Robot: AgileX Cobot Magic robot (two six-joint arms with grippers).
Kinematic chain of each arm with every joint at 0, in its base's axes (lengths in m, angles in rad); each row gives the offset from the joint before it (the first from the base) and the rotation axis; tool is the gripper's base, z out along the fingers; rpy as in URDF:
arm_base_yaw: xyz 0 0 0.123 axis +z
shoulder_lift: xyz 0 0 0 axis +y
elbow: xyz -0.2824 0 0.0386 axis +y
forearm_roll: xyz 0.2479 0 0.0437 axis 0.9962 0 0.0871
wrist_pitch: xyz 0 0 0 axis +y
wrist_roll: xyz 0.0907 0 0.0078 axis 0.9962 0 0.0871
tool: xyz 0 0 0 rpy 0 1.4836 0
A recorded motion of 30 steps. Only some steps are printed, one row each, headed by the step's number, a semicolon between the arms.
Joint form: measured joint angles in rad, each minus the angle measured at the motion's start. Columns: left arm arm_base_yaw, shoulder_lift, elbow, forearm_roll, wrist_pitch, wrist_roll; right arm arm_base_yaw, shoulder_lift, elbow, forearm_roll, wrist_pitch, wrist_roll.
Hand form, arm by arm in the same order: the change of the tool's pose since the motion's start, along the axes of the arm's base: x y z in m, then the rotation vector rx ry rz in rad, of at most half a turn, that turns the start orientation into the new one. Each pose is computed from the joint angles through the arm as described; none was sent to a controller.
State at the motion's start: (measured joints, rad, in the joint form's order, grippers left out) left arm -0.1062 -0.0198 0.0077 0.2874 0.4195 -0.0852; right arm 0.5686 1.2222 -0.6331 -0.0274 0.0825 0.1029
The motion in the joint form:
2: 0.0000 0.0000 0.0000 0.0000 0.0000 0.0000; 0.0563 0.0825 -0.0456 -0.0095 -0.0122 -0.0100
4: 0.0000 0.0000 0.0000 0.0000 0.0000 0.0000; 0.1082 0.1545 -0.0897 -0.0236 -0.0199 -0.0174
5: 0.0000 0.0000 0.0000 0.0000 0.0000 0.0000; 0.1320 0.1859 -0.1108 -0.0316 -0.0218 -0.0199
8: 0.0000 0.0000 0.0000 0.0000 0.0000 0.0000; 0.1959 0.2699 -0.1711 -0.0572 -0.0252 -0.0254
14: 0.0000 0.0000 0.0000 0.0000 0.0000 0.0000; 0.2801 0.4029 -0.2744 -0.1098 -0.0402 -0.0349
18: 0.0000 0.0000 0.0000 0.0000 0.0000 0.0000; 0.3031 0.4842 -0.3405 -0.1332 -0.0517 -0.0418
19: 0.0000 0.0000 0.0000 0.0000 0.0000 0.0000; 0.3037 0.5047 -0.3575 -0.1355 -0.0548 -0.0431
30: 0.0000 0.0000 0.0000 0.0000 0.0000 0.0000; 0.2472 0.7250 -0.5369 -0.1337 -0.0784 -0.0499
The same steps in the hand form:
2: 0.0000 0.0000 0.0000 0.0000 0.0000 0.0000; 0.0068 0.0220 -0.0063 -0.0274 0.0113 0.0670
4: 0.0000 0.0000 0.0000 0.0000 0.0000 0.0000; 0.0112 0.0430 -0.0121 -0.0540 0.0166 0.1308
5: 0.0000 0.0000 0.0000 0.0000 0.0000 0.0000; 0.0126 0.0528 -0.0146 -0.0663 0.0175 0.1604
8: 0.0000 0.0000 0.0000 0.0000 0.0000 0.0000; 0.0148 0.0802 -0.0217 -0.0997 0.0155 0.2417
14: 0.0000 0.0000 0.0000 0.0000 0.0000 0.0000; 0.0180 0.1229 -0.0339 -0.1487 -0.0105 0.3618
18: 0.0000 0.0000 0.0000 0.0000 0.0000 0.0000; 0.0251 0.1436 -0.0427 -0.1693 -0.0253 0.4034
19: 0.0000 0.0000 0.0000 0.0000 0.0000 0.0000; 0.0282 0.1477 -0.0451 -0.1715 -0.0268 0.4065
30: 0.0000 0.0000 0.0000 0.0000 0.0000 0.0000; 0.0783 0.1713 -0.0795 -0.1837 -0.0092 0.3574

